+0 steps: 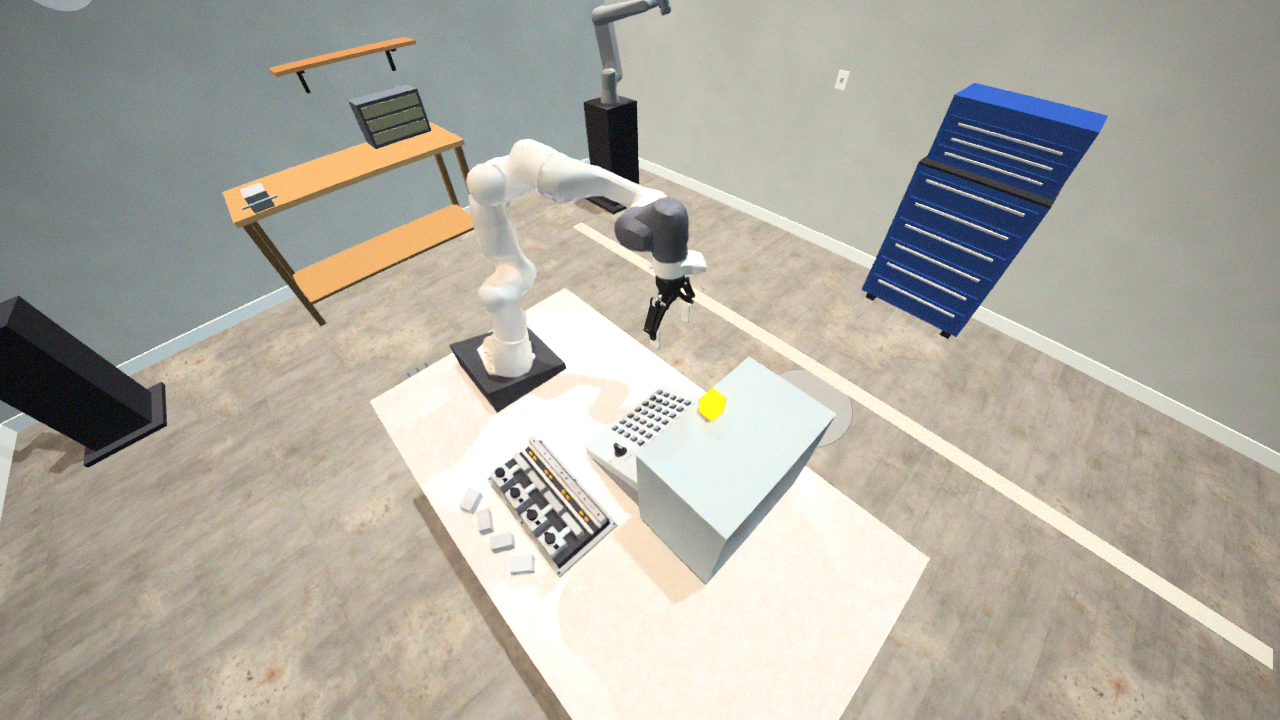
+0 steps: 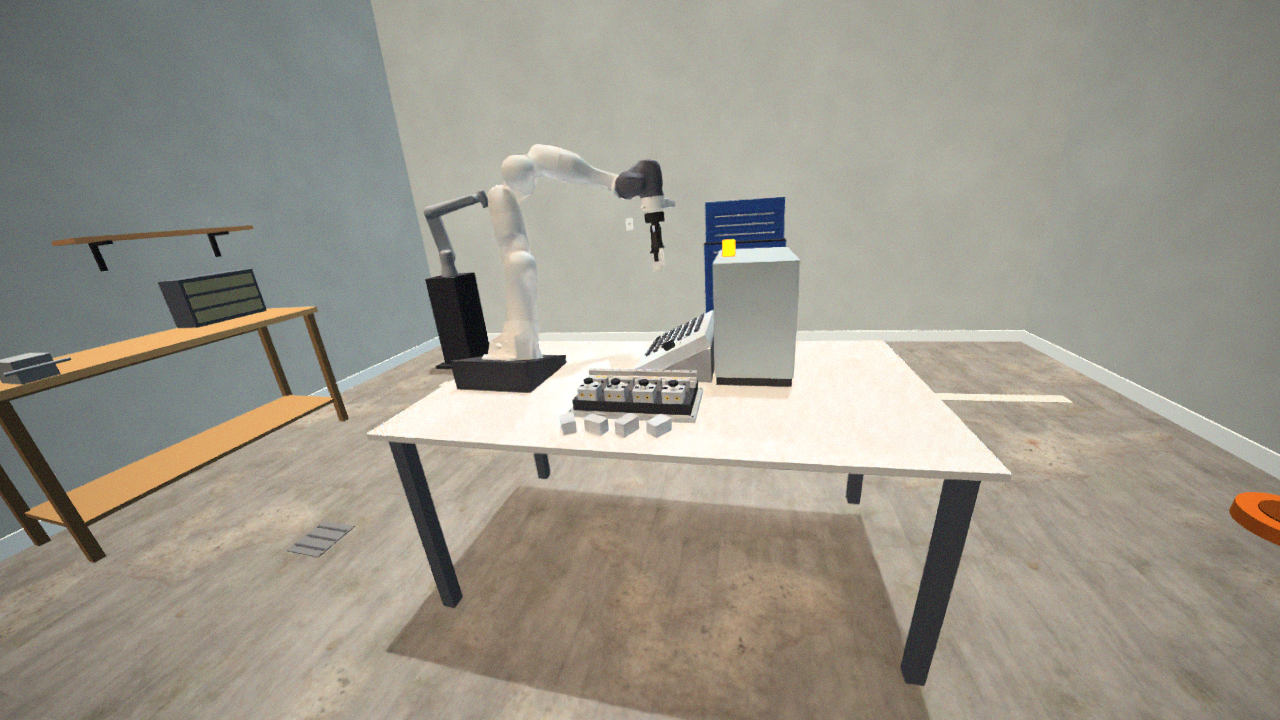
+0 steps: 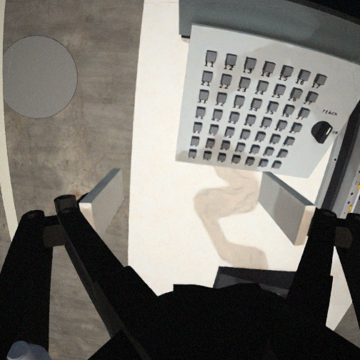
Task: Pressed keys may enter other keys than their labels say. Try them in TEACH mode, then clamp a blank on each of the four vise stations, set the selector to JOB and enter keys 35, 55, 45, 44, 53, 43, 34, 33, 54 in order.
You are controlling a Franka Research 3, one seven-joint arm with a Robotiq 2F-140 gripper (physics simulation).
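Observation:
The sloped keypad (image 1: 601, 448) (image 2: 685, 356) (image 3: 197, 40) has rows of grey numbered keys. Its black selector knob (image 1: 619, 449) (image 2: 668, 344) (image 3: 321, 131) sits beside the TEACH label; I cannot tell which position its mark points to. The four-station vise fixture (image 1: 550, 505) (image 2: 637, 407) stands in front of the keypad. Four grey blanks (image 1: 502, 542) (image 2: 626, 424) lie in a row beside the fixture, outside the stations. My gripper (image 1: 671, 327) (image 2: 657, 259) (image 3: 192, 185) is open and empty, high above the table's far edge, to the key side of the keypad and touching nothing.
A tall grey cabinet (image 1: 742, 438) (image 2: 756, 313) stands right behind the keypad, with a yellow cube (image 1: 712, 404) (image 2: 728, 248) on its top edge. The arm's black base (image 1: 507, 376) (image 2: 505, 372) stands on the white table (image 1: 716, 644) (image 2: 859, 429). A blue drawer cabinet (image 1: 975, 214) stands beyond.

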